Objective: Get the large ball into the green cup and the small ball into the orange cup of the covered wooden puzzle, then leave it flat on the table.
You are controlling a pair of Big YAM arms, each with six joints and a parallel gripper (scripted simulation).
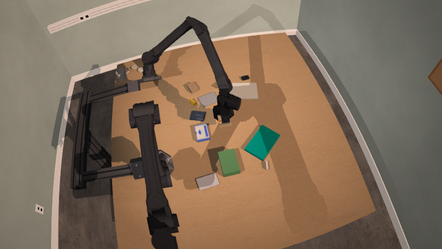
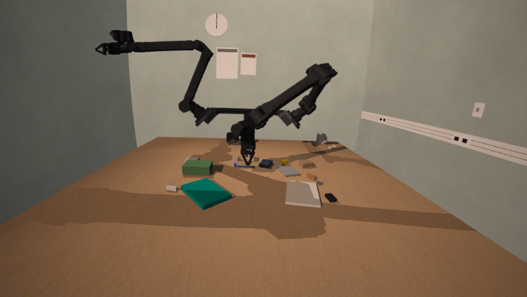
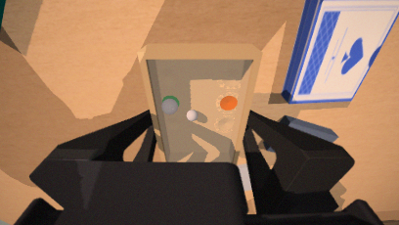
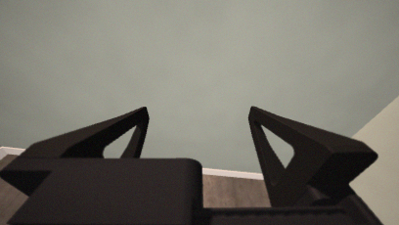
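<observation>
Now: the covered wooden puzzle 10 mm below my left hand. From my left hand the other things lie so: grey pad: 50 mm behind, 220 mm to the left, 70 mm below; then blue-and-white box: 140 mm behind, 20 mm to the right, 70 mm below; then navy block: 150 mm behind, 110 mm to the left, 70 mm below.
</observation>
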